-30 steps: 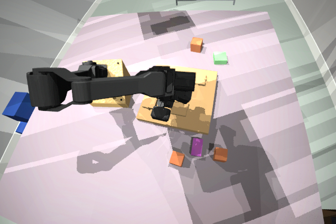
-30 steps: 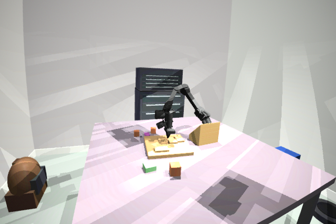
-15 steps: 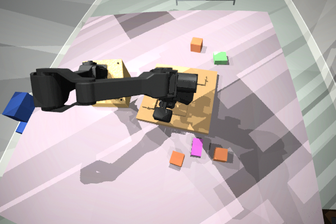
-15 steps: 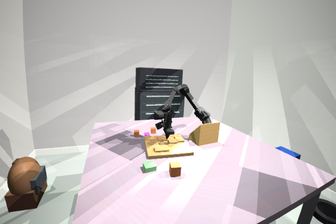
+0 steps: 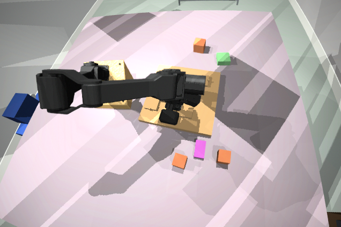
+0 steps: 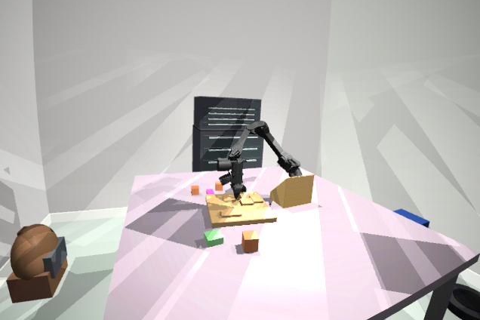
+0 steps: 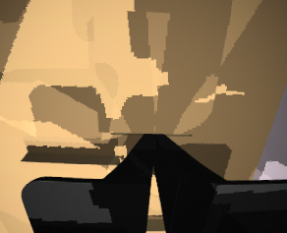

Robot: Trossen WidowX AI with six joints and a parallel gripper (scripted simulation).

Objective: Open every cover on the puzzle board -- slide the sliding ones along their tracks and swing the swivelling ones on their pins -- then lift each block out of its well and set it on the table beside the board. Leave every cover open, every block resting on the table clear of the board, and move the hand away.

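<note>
The wooden puzzle board lies 7 cm to the left of my gripper tip. Also, from my gripper tip: orange block 37 cm to the left, 7 cm ahead; then green block 29 cm to the left, 19 cm ahead, 1 cm below.
</note>
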